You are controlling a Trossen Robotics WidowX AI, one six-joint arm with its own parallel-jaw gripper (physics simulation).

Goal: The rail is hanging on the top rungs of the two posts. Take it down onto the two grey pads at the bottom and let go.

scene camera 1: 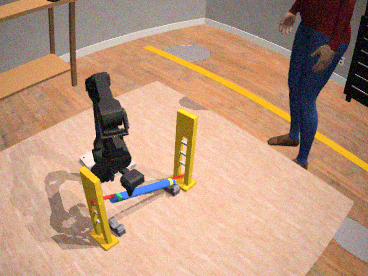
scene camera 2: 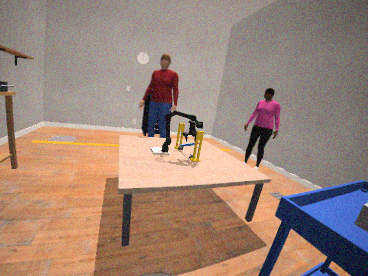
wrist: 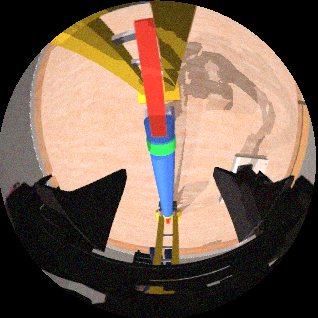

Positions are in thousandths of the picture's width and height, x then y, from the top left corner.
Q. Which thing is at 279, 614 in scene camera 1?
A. My gripper.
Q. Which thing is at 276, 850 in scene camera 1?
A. A yellow post.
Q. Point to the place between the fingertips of my gripper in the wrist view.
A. At 539, 542
